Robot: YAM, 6 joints.
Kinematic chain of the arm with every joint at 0, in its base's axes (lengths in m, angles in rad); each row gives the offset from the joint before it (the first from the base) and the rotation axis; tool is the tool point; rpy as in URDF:
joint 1: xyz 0 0 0.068 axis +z
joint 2: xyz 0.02 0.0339 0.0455 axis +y
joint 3: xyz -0.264 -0.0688 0 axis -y
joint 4: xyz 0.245 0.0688 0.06 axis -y
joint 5: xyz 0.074 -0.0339 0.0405 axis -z
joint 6: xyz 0.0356 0 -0.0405 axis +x
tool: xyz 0 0 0 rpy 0 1.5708 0
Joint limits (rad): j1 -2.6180..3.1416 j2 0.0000..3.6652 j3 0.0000..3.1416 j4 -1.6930..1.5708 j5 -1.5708..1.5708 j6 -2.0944..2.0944
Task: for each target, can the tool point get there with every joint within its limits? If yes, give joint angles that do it. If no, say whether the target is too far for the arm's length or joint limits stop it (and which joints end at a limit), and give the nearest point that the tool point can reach.
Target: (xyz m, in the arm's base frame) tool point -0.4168 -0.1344 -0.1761
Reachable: no: joint limits stop it (at a limit: joint 1) | nearest point -0.3886 -0.1832 -0.1761 | short by 0.056 m
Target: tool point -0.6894 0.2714 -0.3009
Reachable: no: too far | nearest point -0.5235 0.2061 -0.1984 | short by 0.206 m
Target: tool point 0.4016 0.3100 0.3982
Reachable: yes | joints 0.6189 2.2612 2.0270 1.1083 -0.5790 -0.9229
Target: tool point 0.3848 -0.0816 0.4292
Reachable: yes | joints -0.2306 1.6916 1.4193 0.8766 -0.2402 1.0425
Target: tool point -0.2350 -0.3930 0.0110
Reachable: yes | joints -2.1305 2.7909 2.1679 -1.3671 -0.2702 -1.2147
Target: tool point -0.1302 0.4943 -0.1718
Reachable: yes | joints 1.7807 3.2414 2.2793 -0.2131 -0.7523 0.3283
